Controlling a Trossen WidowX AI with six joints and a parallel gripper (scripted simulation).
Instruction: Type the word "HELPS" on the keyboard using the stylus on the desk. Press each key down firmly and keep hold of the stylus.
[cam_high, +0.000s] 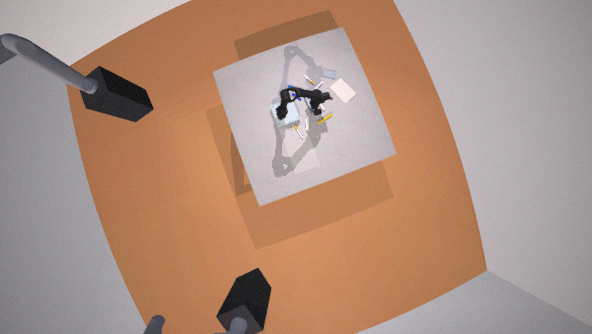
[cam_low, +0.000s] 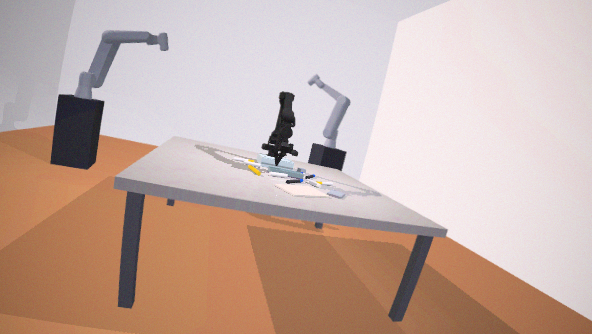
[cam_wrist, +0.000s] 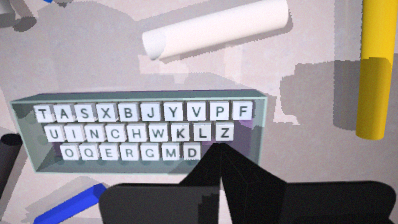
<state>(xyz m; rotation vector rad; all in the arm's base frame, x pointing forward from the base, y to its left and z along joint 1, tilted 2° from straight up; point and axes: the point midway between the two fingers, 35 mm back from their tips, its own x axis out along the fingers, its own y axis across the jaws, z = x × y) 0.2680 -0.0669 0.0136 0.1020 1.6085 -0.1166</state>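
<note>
The blue stylus lies 190 mm to the left of my gripper tip, 80 mm behind it and 30 mm below it. Also, from my gripper tip: grey-blue block 290 mm ahead, 210 mm to the left, 40 mm below; then cream notepad 320 mm ahead, 40 mm below, 20 mm to the left.
</note>
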